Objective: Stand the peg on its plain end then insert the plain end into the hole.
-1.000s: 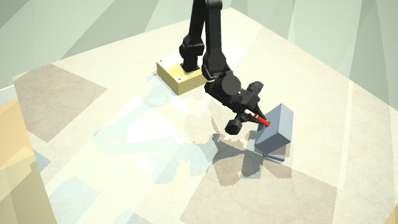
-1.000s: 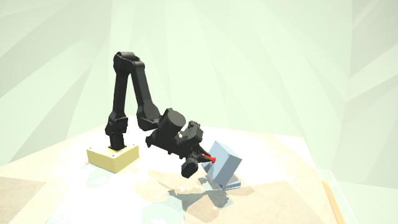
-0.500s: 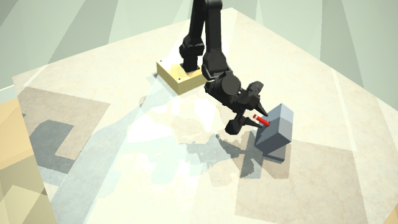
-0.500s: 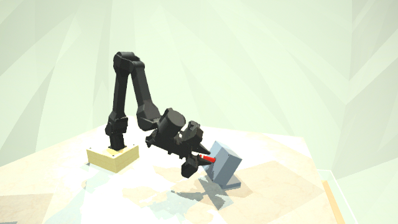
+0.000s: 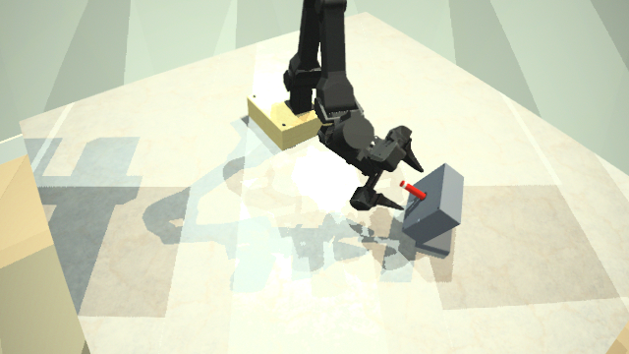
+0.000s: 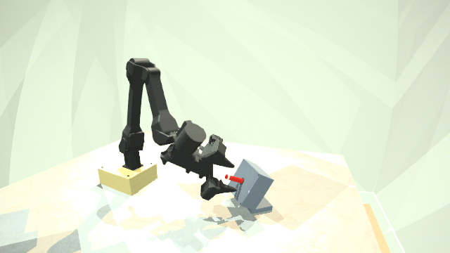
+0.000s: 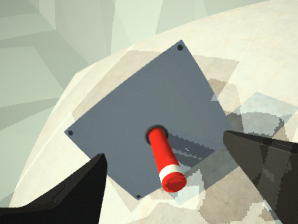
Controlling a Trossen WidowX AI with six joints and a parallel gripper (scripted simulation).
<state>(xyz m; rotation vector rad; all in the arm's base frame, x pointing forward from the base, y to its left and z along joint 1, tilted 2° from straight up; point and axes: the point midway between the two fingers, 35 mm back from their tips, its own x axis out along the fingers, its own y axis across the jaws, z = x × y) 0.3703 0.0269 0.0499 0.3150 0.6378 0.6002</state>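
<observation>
Now: gripper tip 10 mm past the red peg. From my gripper tip the other things lie so: grey-blue sloped panel 30 mm ahead, 40 mm to the left, 30 mm below; thin flat foot 50 mm ahead, 50 mm to the left, 100 mm below.
</observation>
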